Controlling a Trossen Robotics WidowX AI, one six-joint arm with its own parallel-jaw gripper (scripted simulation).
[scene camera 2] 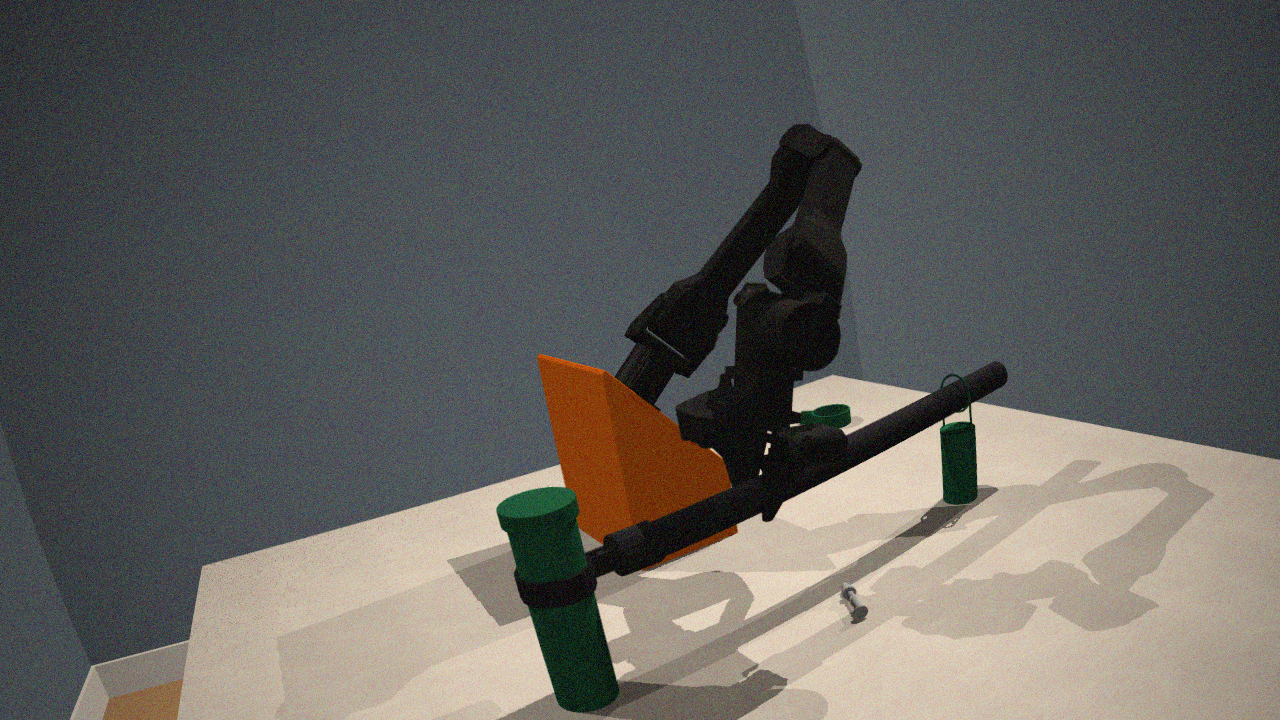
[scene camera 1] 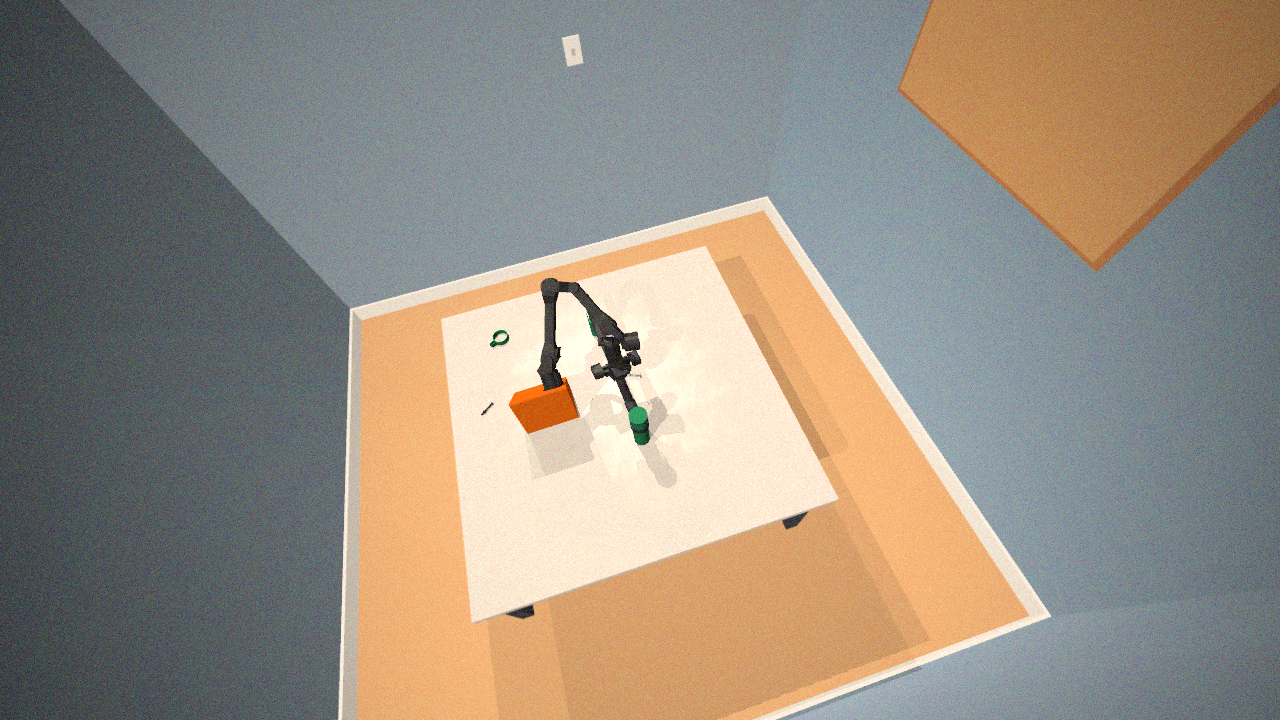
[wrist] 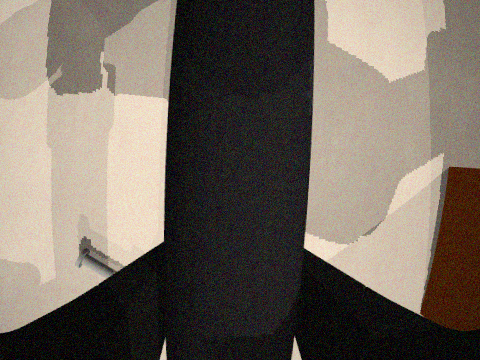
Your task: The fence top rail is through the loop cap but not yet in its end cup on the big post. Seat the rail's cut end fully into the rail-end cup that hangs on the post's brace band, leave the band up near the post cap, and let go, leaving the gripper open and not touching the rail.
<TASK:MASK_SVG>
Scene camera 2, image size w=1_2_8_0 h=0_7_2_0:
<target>gripper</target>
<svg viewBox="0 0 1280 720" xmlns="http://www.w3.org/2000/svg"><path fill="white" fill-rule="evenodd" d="M735 356L735 365L725 366L725 374L720 374L717 389L704 392L675 407L679 429L683 440L690 440L704 449L712 448L717 454L722 456L732 487L759 476L760 469L762 470L761 515L762 521L769 522L776 516L793 484L806 467L846 460L848 437L842 429L818 423L790 426L790 424L800 423L800 413L792 411L793 381L803 380L804 371L774 360L748 359ZM770 443L770 448L768 448L768 455L764 455L766 444Z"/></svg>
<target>rail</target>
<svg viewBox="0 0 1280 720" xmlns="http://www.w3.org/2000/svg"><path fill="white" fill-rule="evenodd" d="M762 475L652 521L663 538L666 550L665 556L671 555L696 542L703 541L762 512ZM965 384L959 379L888 416L875 420L847 434L848 448L846 460L806 467L793 484L783 502L850 470L918 434L940 420L962 410L968 402ZM1003 364L992 362L962 377L970 389L971 404L1007 383L1007 370Z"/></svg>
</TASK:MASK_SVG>
